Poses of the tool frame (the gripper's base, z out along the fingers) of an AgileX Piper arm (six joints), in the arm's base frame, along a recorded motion.
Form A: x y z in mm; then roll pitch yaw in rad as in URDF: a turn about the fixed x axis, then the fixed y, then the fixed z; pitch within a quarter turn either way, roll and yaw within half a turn.
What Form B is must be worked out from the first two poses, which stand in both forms.
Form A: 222 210 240 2.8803 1.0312 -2.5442
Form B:
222 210 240
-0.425 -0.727 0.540
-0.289 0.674 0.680
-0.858 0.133 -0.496

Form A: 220 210 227 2.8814 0.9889 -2.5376
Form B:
220 210 227
-0.452 -0.726 0.518
-0.312 0.673 0.670
-0.835 0.141 -0.531

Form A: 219 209 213 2.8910 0.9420 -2.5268
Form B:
219 209 213
-0.480 -0.723 0.497
-0.339 0.676 0.654
-0.809 0.146 -0.570

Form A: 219 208 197 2.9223 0.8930 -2.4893
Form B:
219 208 197
-0.498 -0.727 0.472
-0.381 0.673 0.634
-0.779 0.136 -0.612

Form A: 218 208 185 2.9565 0.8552 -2.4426
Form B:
218 208 185
-0.502 -0.739 0.449
-0.422 0.663 0.618
-0.755 0.121 -0.645

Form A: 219 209 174 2.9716 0.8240 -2.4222
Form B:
219 209 174
-0.511 -0.743 0.433
-0.448 0.660 0.604
-0.734 0.115 -0.669

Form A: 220 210 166 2.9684 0.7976 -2.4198
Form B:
220 210 166
-0.524 -0.743 0.415
-0.461 0.658 0.595
-0.716 0.120 -0.688

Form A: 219 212 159 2.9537 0.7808 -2.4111
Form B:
219 212 159
-0.529 -0.753 0.390
-0.474 0.644 0.600
-0.704 0.133 -0.698

